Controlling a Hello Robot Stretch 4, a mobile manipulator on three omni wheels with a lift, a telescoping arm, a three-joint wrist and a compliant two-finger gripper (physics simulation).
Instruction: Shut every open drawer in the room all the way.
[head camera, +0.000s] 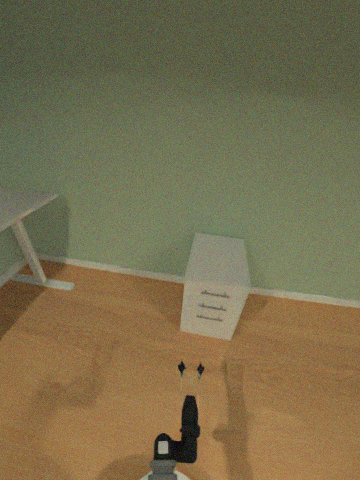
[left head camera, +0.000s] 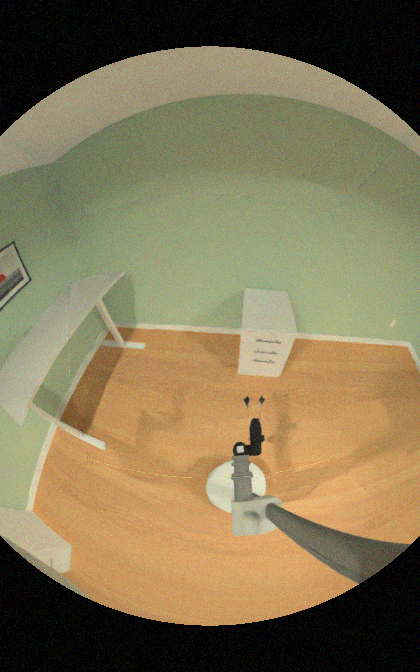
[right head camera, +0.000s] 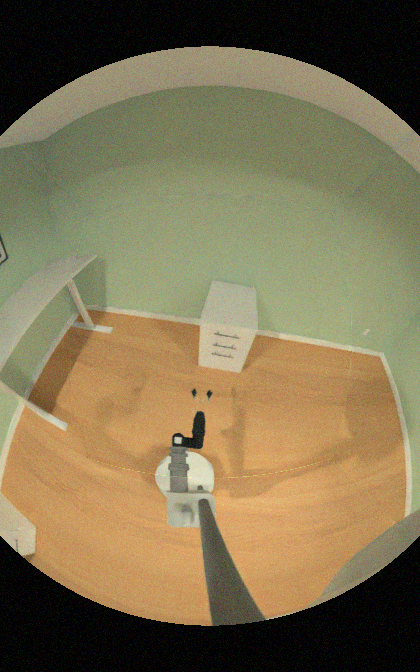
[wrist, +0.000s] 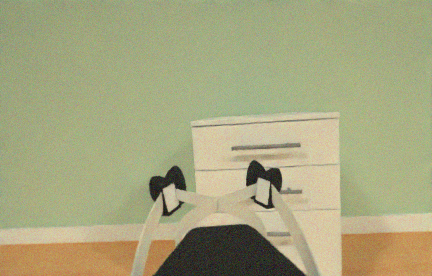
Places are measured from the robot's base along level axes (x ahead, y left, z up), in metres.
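Where they show: gripper, fingertip midpoint: (head camera: 191, 362) (wrist: 215, 178).
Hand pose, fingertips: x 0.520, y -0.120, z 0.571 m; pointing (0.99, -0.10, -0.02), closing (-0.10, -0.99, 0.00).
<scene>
After its pixels a point has its place.
A white cabinet with three drawers (head camera: 217, 260) @[x 1.201, y -0.360, z 0.617 m] (left head camera: 267, 310) (right head camera: 230, 305) (wrist: 327, 187) @[x 0.944, y -0.487, z 0.405 m] stands against the green wall. Its top drawer (wrist: 212, 147) @[x 1.013, y -0.172, z 0.538 m] and the two below look flush with the body, each with a grey bar handle. My gripper (head camera: 191, 368) @[x 0.520, y -0.120, z 0.571 m] (left head camera: 254, 400) (right head camera: 201, 394) (wrist: 215, 178) @[x 0.520, y -0.120, z 0.571 m] is open and empty, in front of the cabinet and apart from it. In the wrist view its right finger overlaps the middle drawer's front and hides part of that handle. A second white unit (left head camera: 37, 537) (right head camera: 15, 527) with a handle is partly cut off at the lower left; its drawers cannot be judged.
A white desk (head camera: 22, 204) @[x 1.401, y 1.047, z 0.923 m] (left head camera: 52, 332) (right head camera: 37, 297) stands along the left wall, with legs reaching out over the floor. A framed picture (left head camera: 16, 280) hangs above it. A grey curved shape (right head camera: 375, 560) shows at the lower right of the right head view.
</scene>
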